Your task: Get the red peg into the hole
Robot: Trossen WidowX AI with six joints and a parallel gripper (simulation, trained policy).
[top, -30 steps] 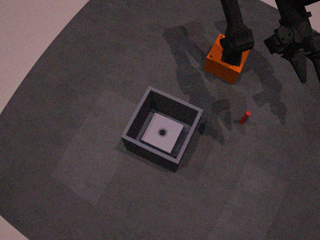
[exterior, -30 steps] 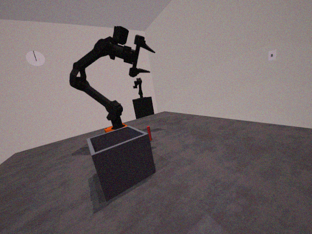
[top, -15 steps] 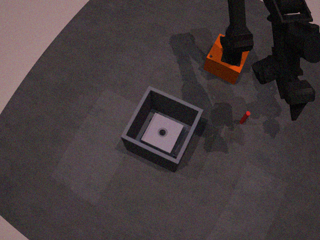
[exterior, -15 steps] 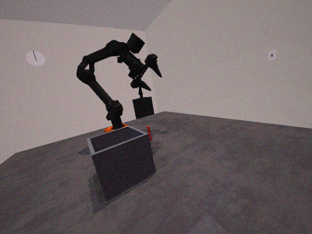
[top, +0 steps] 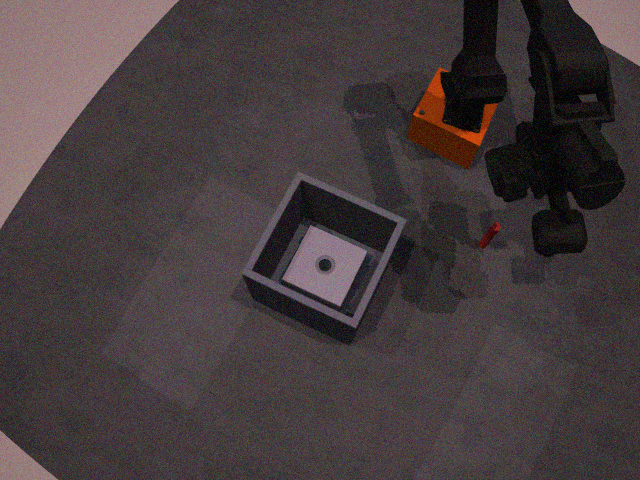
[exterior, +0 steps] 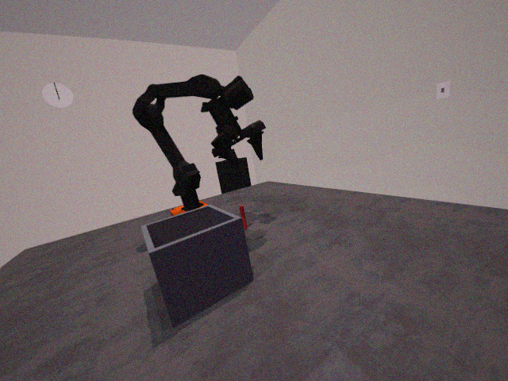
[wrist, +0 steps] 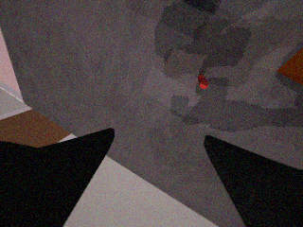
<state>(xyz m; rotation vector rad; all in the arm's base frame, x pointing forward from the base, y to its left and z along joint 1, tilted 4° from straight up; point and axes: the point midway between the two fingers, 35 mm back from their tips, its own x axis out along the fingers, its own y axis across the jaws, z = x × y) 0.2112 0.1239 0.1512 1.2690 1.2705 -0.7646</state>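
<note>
Now: the red peg 4 cm behind my gripper tip, 4 cm to the right of it and 17 cm below it. Round my gripper tip: pale plate (9 cm ahead, 26 cm to the right, 16 cm below).
</note>
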